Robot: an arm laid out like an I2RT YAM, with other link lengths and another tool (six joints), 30 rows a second.
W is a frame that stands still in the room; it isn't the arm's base.
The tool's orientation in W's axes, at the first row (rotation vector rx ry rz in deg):
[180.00 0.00 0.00]
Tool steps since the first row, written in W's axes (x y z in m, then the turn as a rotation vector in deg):
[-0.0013 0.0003 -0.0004 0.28 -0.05 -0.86]
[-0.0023 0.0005 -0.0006 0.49 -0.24 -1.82]
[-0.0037 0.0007 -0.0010 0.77 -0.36 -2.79]
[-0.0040 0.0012 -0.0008 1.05 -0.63 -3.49]
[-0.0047 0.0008 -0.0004 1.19 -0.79 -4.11]
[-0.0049 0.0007 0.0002 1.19 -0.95 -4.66]
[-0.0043 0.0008 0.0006 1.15 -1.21 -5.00]
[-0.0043 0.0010 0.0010 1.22 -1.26 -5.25]
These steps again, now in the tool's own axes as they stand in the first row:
[-0.0013 -0.0003 0.0004 0.28 0.05 0.86]
[-0.0023 -0.0005 0.0006 0.49 0.24 1.82]
[-0.0037 -0.0007 0.0010 0.77 0.36 2.79]
[-0.0040 -0.0012 0.0008 1.05 0.63 3.49]
[-0.0047 -0.0008 0.0004 1.19 0.79 4.11]
[-0.0049 -0.0007 -0.0002 1.19 0.95 4.66]
[-0.0043 -0.0008 -0.0006 1.15 1.21 5.00]
[-0.0043 -0.0010 -0.0010 1.22 1.26 5.25]

